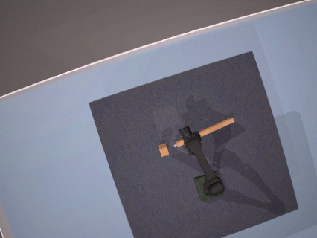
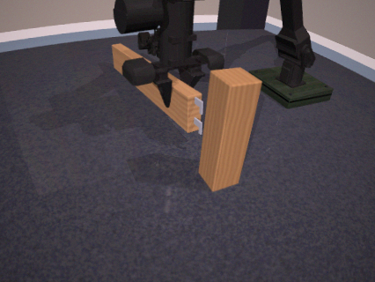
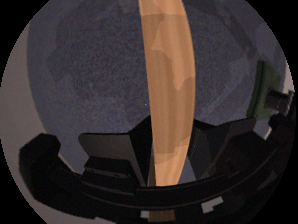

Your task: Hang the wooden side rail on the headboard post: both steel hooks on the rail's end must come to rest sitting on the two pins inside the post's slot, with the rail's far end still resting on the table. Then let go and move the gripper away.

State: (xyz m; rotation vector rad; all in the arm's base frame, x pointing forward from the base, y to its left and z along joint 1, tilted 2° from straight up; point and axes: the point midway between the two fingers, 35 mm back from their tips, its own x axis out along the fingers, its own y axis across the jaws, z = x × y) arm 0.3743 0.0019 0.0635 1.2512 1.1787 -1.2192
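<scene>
My gripper tip is now 17 cm to the right of the headboard post, 4 cm below it and 1 cm short of it.
</scene>
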